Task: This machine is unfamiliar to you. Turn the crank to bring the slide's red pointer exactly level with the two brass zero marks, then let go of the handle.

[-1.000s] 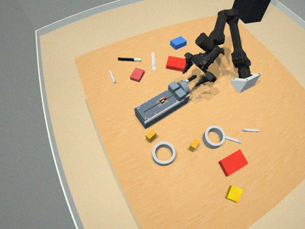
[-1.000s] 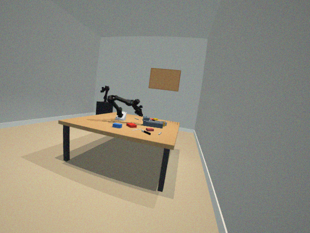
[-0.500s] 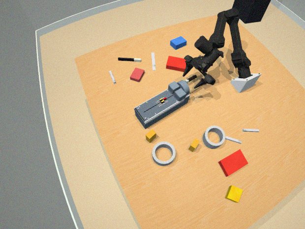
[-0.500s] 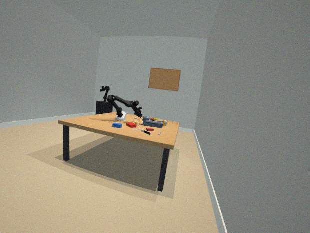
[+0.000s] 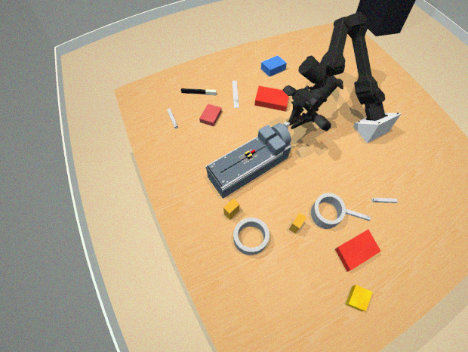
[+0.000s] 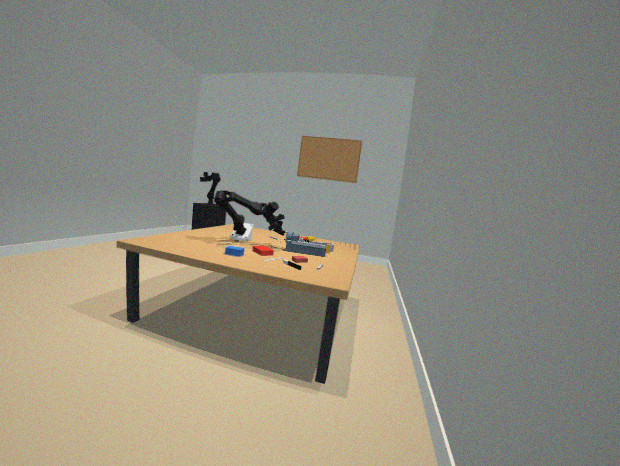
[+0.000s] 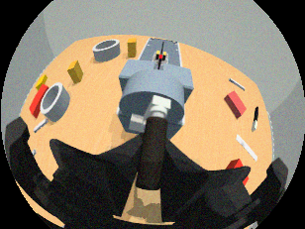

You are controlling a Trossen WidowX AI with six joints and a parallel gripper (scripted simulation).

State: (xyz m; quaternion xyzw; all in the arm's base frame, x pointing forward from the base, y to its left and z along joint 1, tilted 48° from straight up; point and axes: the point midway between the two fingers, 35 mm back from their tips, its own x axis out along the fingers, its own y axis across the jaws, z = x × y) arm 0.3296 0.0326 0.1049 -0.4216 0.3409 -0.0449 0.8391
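My gripper tip is 2 cm past the dark crank handle and 2 cm below it. Also, from my gripper tip: red block (20 cm ahead, 21 cm to the right, 8 cm below); then blue block (13 cm behind, 36 cm to the right, 8 cm below); then red pointer (14 cm ahead, 4 cm to the left, 1 cm below).
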